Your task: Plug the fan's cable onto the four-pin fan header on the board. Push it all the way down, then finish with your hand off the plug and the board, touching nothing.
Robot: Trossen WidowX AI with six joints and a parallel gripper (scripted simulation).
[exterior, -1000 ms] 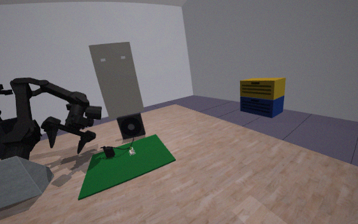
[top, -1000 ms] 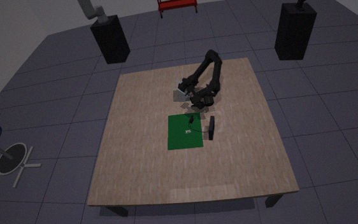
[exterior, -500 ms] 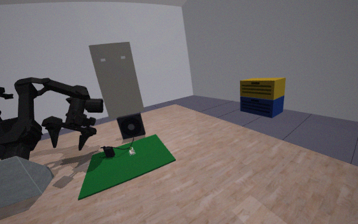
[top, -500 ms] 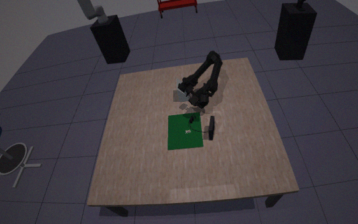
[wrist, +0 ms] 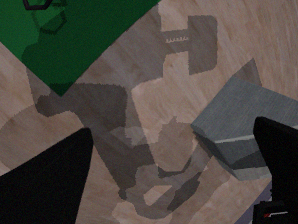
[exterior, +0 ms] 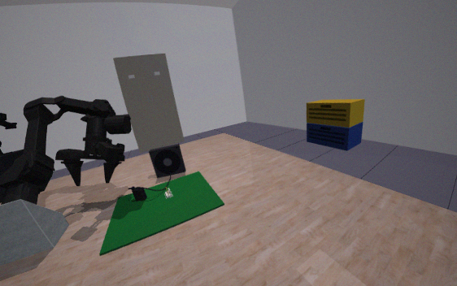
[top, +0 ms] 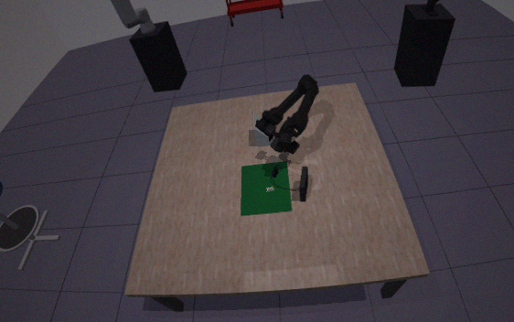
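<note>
Right now my gripper tip is 120 mm short of the black plug, 10 mm to the left of it and 70 mm above it. From my gripper tip the other things lie so: black fan 220 mm ahead, 130 mm to the left, 30 mm below; green board 190 mm ahead, 60 mm to the right, 100 mm below.
</note>
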